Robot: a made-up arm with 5 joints.
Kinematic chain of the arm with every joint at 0, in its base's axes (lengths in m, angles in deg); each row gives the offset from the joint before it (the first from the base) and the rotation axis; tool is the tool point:
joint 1: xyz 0 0 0.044 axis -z
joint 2: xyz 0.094 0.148 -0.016 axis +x
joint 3: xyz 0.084 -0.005 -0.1 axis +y
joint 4: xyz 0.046 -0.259 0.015 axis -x
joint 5: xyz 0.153 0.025 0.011 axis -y
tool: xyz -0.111 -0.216 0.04
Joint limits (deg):
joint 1: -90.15..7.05
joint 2: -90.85..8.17
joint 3: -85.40..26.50
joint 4: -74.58..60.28
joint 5: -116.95..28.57
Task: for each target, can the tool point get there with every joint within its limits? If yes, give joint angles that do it. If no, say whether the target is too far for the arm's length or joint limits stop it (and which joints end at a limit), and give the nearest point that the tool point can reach.
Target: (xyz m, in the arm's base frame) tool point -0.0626 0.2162 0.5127
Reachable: yes | joints -55.69 -82.30 -70.28 -12.10 -54.68
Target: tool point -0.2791 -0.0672 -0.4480
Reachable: no: joint limits stop it (at a limit: joint 1, joint 2, joint 3, joint 4, joint 5) | nearest point 0.1599 -0.1364 -0.3026 | short by 0.468 m
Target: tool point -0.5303 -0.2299 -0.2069
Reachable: no: joint limits stop it (at a limit: joint 1, joint 2, joint 3) | nearest point -0.0497 -0.1748 0.0072 | short by 0.529 m
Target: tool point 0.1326 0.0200 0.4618
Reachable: yes | joints -5.07 -61.77 -58.11 3.36 -35.15
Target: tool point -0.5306 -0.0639 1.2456
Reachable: no: too far | nearest point -0.2997 0.1232 0.5097 | short by 0.794 m
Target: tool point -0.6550 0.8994 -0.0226
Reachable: no: too far | nearest point -0.2860 0.4552 0.3021 | short by 0.663 m
